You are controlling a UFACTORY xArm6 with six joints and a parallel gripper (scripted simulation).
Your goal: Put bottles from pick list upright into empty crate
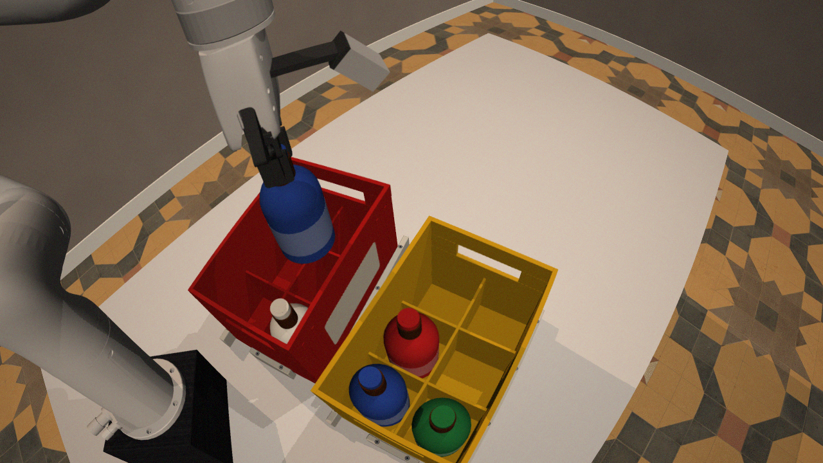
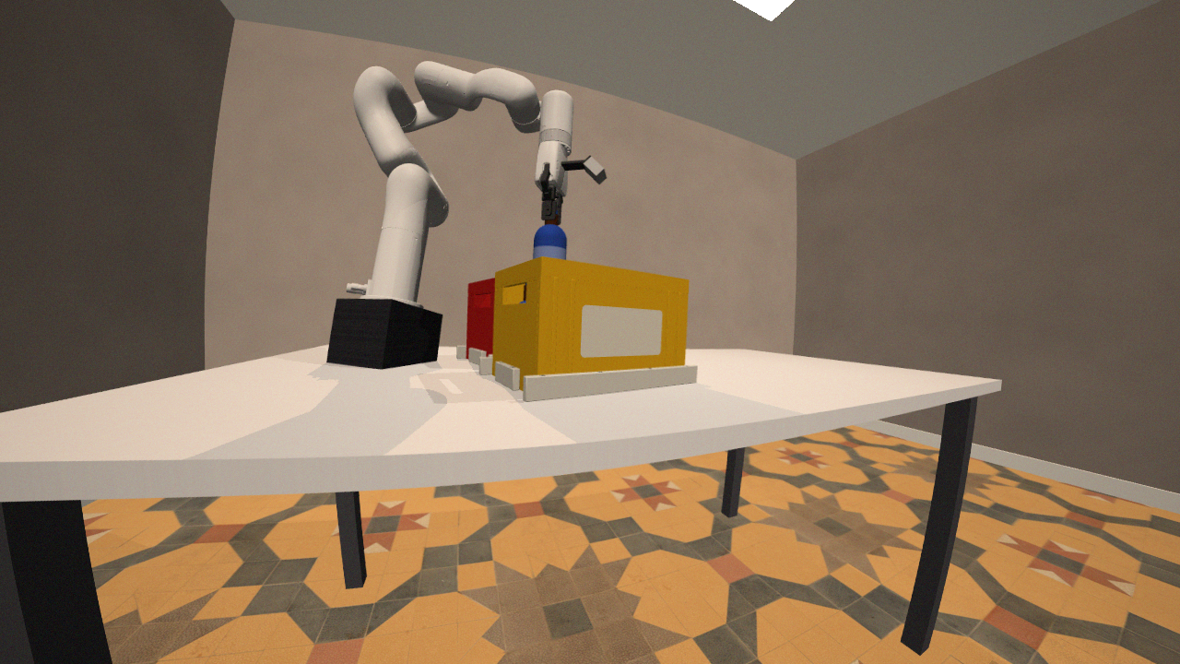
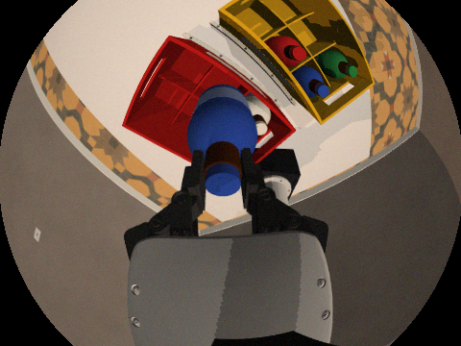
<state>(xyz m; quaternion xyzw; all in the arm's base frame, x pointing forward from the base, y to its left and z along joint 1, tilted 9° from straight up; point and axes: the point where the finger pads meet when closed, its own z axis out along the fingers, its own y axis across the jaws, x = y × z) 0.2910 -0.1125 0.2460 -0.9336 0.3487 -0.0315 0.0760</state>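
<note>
My gripper is now 25 cm above the red crate, 4 cm to the right of it and 1 cm past it. The rest, counted from my hand: yellow crate (25 cm below, 21 cm to the right); white bottle (25 cm below, 9 cm behind, 2 cm to the right); red bottle (25 cm below, 16 cm to the right, 1 cm behind).
</note>
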